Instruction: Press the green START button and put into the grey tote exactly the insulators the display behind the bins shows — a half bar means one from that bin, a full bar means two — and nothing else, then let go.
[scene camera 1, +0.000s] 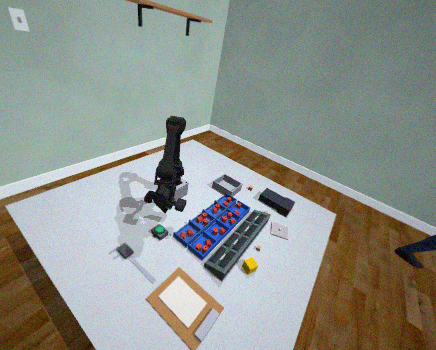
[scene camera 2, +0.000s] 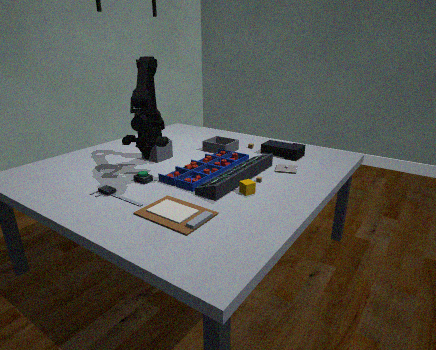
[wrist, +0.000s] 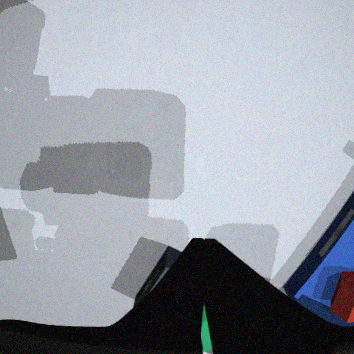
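My gripper (scene camera 1: 166, 209) (scene camera 2: 146, 157) (wrist: 201, 248) is shut and empty, its tips pointing down above the table and beside the green START button (scene camera 1: 159, 229) (scene camera 2: 143, 174) (wrist: 205, 332). In the wrist view a green sliver of the button shows between the dark fingers, which hide most of it. Blue bins (scene camera 1: 204, 254) (scene camera 2: 191, 187) (wrist: 337, 260) hold red insulators (scene camera 1: 201, 247) (scene camera 2: 194, 179) (wrist: 344, 295). The long dark display (scene camera 1: 220, 272) (scene camera 2: 206, 193) lies along the bins; its bars are too small to read. The grey tote (scene camera 1: 234, 191) (scene camera 2: 218, 148) stands beyond the bins; no insulator shows in it.
A black box (scene camera 1: 276, 201) (scene camera 2: 283, 150), a pale square plate (scene camera 1: 279, 230) (scene camera 2: 286, 169) and a yellow cube (scene camera 1: 250, 265) (scene camera 2: 247, 187) lie past the display. A clipboard (scene camera 1: 161, 312) (scene camera 2: 188, 229) and a caliper (scene camera 1: 142, 269) (scene camera 2: 127, 200) lie on the button's side.
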